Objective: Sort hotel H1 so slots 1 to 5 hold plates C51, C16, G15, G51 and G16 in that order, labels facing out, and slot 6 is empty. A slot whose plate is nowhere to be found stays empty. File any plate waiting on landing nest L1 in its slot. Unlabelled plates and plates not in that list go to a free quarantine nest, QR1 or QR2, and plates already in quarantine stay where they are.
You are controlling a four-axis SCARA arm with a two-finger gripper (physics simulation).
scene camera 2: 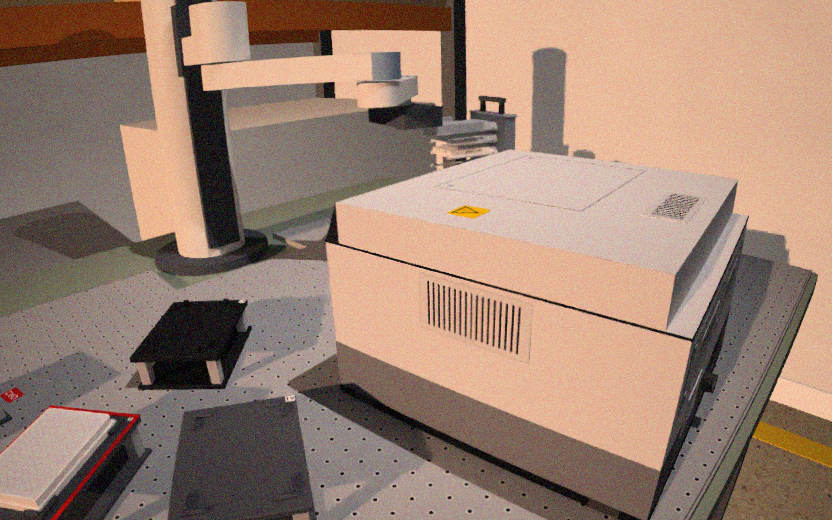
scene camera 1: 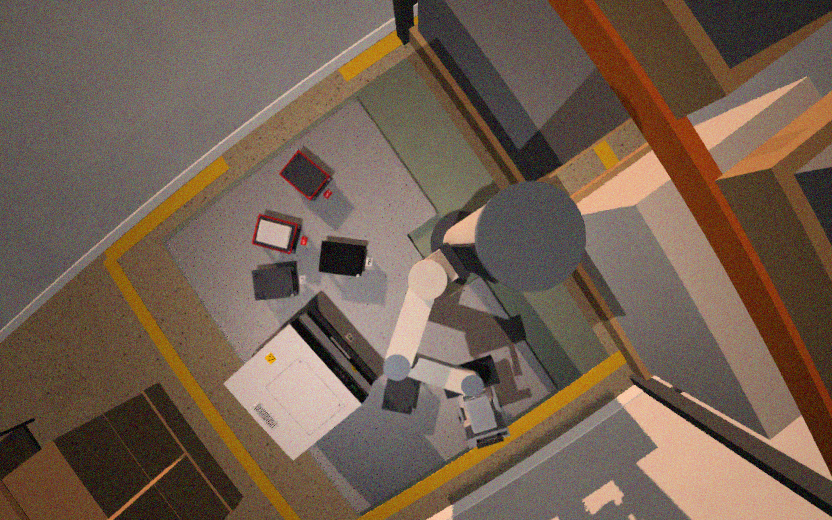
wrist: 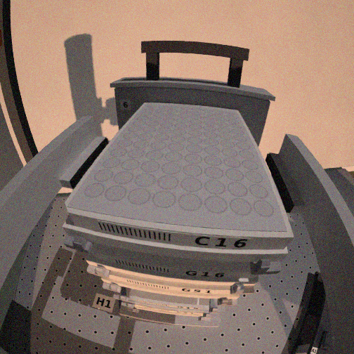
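Observation:
Plate C16 (wrist: 175, 160) (scene camera 2: 469, 127) lies level at the top of the visible stack in hotel H1 (wrist: 195, 96) (scene camera 2: 504, 125), its label facing the wrist camera. My gripper (wrist: 187, 134) (scene camera 1: 484, 414) is open around it, with a finger beside each long side and narrow gaps between. Plate G16 (wrist: 205, 274) is directly below, then plate G51 (wrist: 196, 290); labels lower down are unreadable. A 6 marks the hotel's back; C16's slot number cannot be told. A white plate (scene camera 1: 274, 234) (scene camera 2: 55, 450) rests on one red-rimmed nest (scene camera 1: 294, 243); another red-rimmed nest (scene camera 1: 304, 174) bears no plate.
A large white instrument (scene camera 1: 293, 392) (scene camera 2: 521, 245) stands beside the arm. A black stand (scene camera 1: 342, 256) (scene camera 2: 190, 331), a dark grey stand (scene camera 1: 274, 281) (scene camera 2: 242, 456) and another dark stand (scene camera 1: 400, 394) stand on the perforated table. The arm column (scene camera 2: 211, 153) stands behind them.

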